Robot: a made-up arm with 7 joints. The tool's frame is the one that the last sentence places.
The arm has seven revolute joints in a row. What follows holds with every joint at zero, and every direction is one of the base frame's.
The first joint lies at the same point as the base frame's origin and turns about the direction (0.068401, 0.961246, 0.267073).
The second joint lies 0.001 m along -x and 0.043 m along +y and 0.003 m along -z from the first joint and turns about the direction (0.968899, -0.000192, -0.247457).
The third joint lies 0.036 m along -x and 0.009 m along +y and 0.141 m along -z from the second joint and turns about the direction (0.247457, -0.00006, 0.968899).
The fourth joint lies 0.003 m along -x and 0.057 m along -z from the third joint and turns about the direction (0.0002, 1, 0.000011).
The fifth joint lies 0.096 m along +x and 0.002 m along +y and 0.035 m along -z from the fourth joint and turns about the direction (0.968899, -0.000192, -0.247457).
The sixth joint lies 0.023 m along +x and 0.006 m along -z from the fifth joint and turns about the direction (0.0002, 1, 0.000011).
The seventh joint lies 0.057 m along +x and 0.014 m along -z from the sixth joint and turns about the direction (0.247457, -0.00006, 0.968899).
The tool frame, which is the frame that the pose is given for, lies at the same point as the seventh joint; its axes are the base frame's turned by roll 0, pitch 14.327 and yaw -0.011 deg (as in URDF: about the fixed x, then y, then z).
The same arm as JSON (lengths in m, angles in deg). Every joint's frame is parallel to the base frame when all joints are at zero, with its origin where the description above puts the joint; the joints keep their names.
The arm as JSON. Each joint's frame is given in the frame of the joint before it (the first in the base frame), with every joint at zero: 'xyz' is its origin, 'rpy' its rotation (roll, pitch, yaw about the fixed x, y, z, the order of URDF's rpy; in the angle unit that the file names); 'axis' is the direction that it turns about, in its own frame. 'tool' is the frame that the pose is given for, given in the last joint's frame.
{
  "units": {
    "length": "m",
    "angle": "deg"
  },
  "joints": [
    {
      "name": "joint 1",
      "type": "revolute",
      "origin": {
        "xyz": [
          0.0,
          0.0,
          0.0
        ],
        "rpy": [
          0.0,
          0.0,
          0.0
        ]
      },
      "axis": [
        0.068403,
        0.961235,
        0.26711
      ]
    },
    {
      "name": "joint 2",
      "type": "revolute",
      "origin": {
        "xyz": [
          -0.001,
          0.043,
          -0.003
        ],
        "rpy": [
          0.0,
          0.0,
          0.0
        ]
      },
      "axis": [
        0.968889,
        -0.0002,
        -0.247497
      ]
    },
    {
      "name": "joint 3",
      "type": "revolute",
      "origin": {
        "xyz": [
          -0.036,
          0.009,
          -0.141
        ],
        "rpy": [
          0.0,
          0.0,
          0.0
        ]
      },
      "axis": [
        0.247497,
        -0.0001,
        0.968889
      ]
    },
    {
      "name": "joint 4",
      "type": "revolute",
      "origin": {
        "xyz": [
          -0.003,
          0.0,
          -0.057
        ],
        "rpy": [
          0.0,
          0.0,
          0.0
        ]
      },
      "axis": [
        0.0002,
        1.0,
        0.0
      ]
    },
    {
      "name": "joint 5",
      "type": "revolute",
      "origin": {
        "xyz": [
          0.096,
          0.002,
          -0.035
        ],
        "rpy": [
          0.0,
          0.0,
          0.0
        ]
      },
      "axis": [
        0.968889,
        -0.0002,
        -0.247497
      ]
    },
    {
      "name": "joint 6",
      "type": "revolute",
      "origin": {
        "xyz": [
          0.023,
          0.0,
          -0.006
        ],
        "rpy": [
          0.0,
          0.0,
          0.0
        ]
      },
      "axis": [
        0.0002,
        1.0,
        0.0
      ]
    },
    {
      "name": "joint 7",
      "type": "revolute",
      "origin": {
        "xyz": [
          0.057,
          0.0,
          -0.014
        ],
        "rpy": [
          0.0,
          0.0,
          0.0
        ]
      },
      "axis": [
        0.247497,
        -0.0001,
        0.968889
      ]
    }
  ],
  "tool": {
    "origin": {
      "xyz": [
        0.0,
        0.0,
        0.0
      ],
      "rpy": [
        0.0,
        14.33,
        -0.01
      ]
    }
  }
}

